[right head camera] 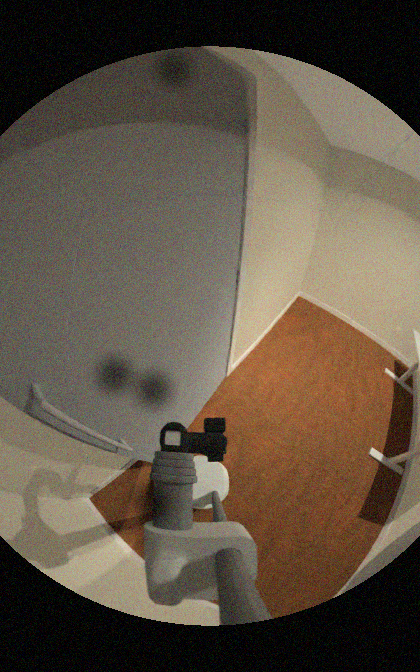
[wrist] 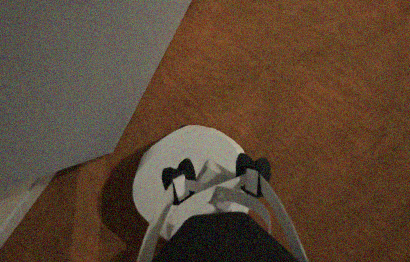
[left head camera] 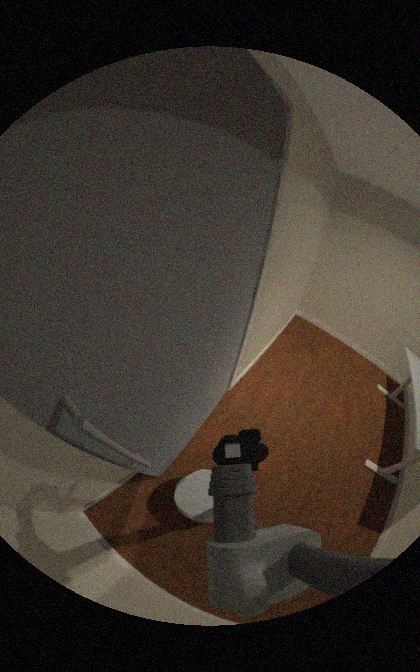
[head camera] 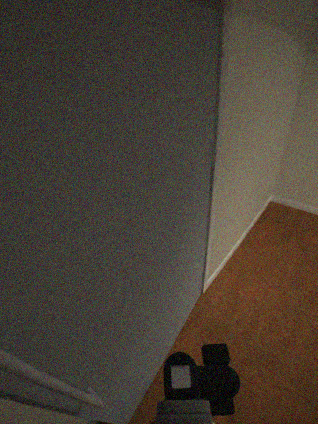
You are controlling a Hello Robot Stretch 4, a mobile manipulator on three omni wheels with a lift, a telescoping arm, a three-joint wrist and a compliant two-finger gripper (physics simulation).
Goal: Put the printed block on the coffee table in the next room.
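Pixels of known places: gripper, fingertip midpoint: (wrist: pixel 215 169); robot's base, origin of the base link: (wrist: pixel 196 176) (left head camera: pixel 203 494).
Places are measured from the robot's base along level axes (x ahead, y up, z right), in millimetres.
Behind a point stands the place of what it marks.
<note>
In the wrist view my gripper (wrist: pixel 216 175) @[x 175, y 735, z 87 mm] points down over the orange-brown floor (wrist: pixel 300 83) @[x 333, y -27, z 450 mm]. Its two black-padded fingers stand apart and are shut on a pale grey, faceted printed block (wrist: pixel 230 194) held between them. The block hangs above my white round base (wrist: pixel 186 147) @[x 142, y 186, z -7 mm]. In the head views only my black wrist (head camera: pixel 201 378) @[x 172, y 1076, z 39 mm] (left head camera: pixel 240 449) @[x 162, y 1161, z 16 mm] (right head camera: pixel 197 440) shows; the fingers and the block are hidden below it. No coffee table is in view.
A large grey door (head camera: pixel 106 170) @[x 445, y 1396, z -124 mm] (left head camera: pixel 125 275) @[x 345, y 1408, z -191 mm] (right head camera: pixel 125 250) (wrist: pixel 66 67) @[x 354, y 507, z -186 mm] stands close on my left, with a handle (left head camera: pixel 95 435) @[x 151, y 1231, z -239 mm] (right head camera: pixel 70 422). A cream wall (head camera: pixel 257 132) @[x 1456, y 1219, z 684 mm] with a white skirting meets the floor ahead. White desk legs (left head camera: pixel 395 395) (right head camera: pixel 400 380) show at the far right.
</note>
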